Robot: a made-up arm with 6 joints. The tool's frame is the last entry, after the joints.
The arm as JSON. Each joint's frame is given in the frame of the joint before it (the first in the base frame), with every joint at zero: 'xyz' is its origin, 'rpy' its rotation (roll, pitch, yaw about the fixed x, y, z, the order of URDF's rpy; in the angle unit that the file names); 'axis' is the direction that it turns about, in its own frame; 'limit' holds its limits. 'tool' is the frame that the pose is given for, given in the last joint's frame.
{
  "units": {
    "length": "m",
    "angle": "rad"
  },
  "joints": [
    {
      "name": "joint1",
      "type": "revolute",
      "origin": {
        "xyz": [
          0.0,
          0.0,
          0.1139
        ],
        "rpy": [
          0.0,
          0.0,
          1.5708
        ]
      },
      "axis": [
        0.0,
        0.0,
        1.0
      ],
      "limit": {
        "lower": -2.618,
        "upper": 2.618
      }
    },
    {
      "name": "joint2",
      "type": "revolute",
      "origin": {
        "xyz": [
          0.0,
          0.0,
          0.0
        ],
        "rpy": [
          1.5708,
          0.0,
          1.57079
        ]
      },
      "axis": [
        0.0,
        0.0,
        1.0
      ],
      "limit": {
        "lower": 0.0,
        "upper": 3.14
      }
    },
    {
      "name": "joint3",
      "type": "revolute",
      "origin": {
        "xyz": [
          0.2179,
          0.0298,
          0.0
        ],
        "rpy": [
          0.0,
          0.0,
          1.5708
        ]
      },
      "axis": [
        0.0,
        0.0,
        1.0
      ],
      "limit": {
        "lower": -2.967,
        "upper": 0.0
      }
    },
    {
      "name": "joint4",
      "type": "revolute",
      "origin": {
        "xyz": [
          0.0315,
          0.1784,
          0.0
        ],
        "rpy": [
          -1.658,
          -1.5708,
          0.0
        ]
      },
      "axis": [
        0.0,
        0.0,
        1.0
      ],
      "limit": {
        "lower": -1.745,
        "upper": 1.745
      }
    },
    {
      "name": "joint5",
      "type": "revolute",
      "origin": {
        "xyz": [
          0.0,
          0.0,
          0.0
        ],
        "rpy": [
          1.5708,
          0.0,
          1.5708
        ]
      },
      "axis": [
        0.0,
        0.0,
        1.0
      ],
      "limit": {
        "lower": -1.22,
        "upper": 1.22
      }
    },
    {
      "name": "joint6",
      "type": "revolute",
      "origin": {
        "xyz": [
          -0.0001,
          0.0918,
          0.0
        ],
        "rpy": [
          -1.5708,
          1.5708,
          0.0
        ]
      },
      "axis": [
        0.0,
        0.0,
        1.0
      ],
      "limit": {
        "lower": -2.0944,
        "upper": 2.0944
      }
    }
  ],
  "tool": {
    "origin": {
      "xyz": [
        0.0,
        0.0,
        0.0
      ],
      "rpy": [
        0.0,
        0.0,
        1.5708
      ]
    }
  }
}
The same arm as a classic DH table. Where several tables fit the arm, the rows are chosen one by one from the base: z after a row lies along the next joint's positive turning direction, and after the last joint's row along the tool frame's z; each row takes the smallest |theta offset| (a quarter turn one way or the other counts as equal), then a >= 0, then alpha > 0; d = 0 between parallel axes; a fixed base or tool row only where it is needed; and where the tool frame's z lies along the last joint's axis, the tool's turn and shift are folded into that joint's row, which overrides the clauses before.
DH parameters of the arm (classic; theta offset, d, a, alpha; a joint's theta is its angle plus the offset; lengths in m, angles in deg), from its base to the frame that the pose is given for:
joint1: 0.00 0.1139 0.0000 -90.00
joint2: 7.79 0.0000 -0.2199 0.00
joint3: 77.22 0.0000 -0.0158 90.00
joint4: 0.00 0.1805 0.0000 -90.00
joint5: 0.00 0.0000 0.0001 90.00
joint6: 0.00 0.0918 0.0000 0.00
Joint limits (deg, base to tool): -150.00..150.00 0.00..179.91 -170.00..0.00 -99.98..99.98 -69.90..69.90 -120.00..120.00

